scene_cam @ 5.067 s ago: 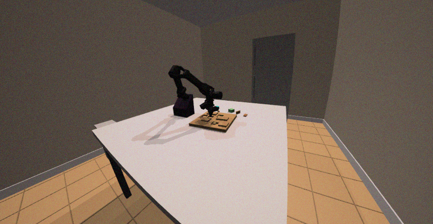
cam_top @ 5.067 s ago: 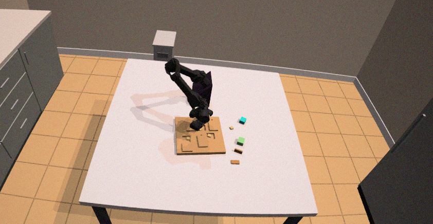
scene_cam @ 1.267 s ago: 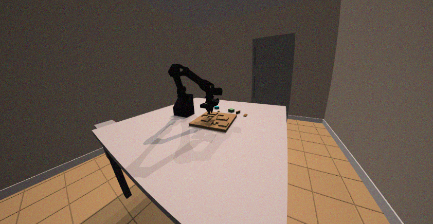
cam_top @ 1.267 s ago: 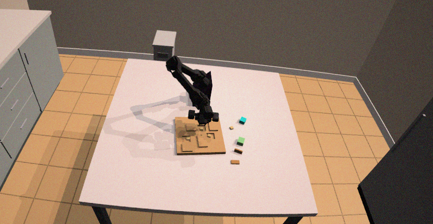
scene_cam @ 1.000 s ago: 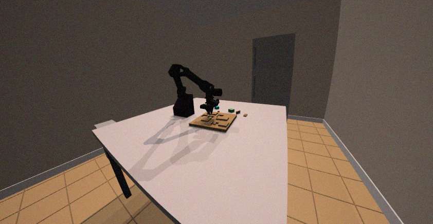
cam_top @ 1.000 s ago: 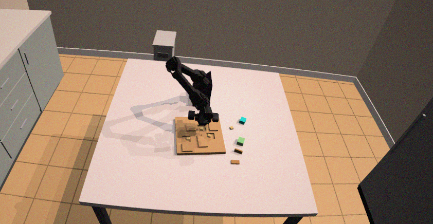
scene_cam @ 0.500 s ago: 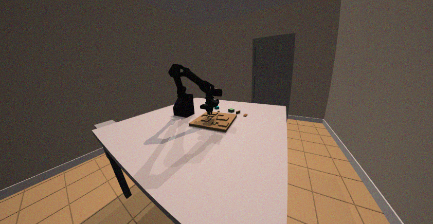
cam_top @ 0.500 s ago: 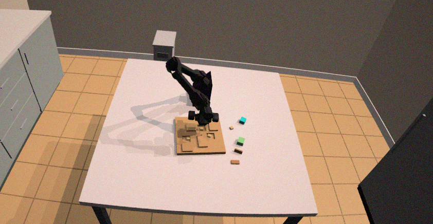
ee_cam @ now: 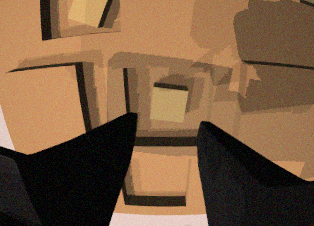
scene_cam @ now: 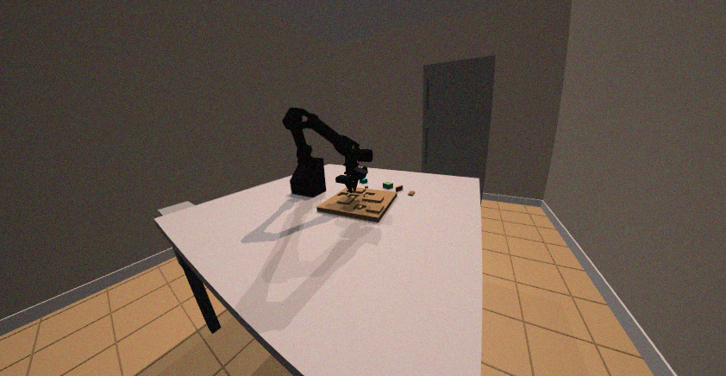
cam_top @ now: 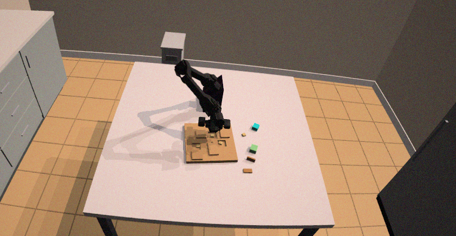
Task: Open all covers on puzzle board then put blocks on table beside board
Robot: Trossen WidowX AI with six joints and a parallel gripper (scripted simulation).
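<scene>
Right now the cyan block is 280 mm to the left of my gripper tip, 90 mm behind it and 30 mm below it. Also, from my gripper tip: dark brown block (220 mm to the left, 170 mm ahead, 30 mm below); then green block (250 mm to the left, 90 mm ahead, 30 mm below).
</scene>
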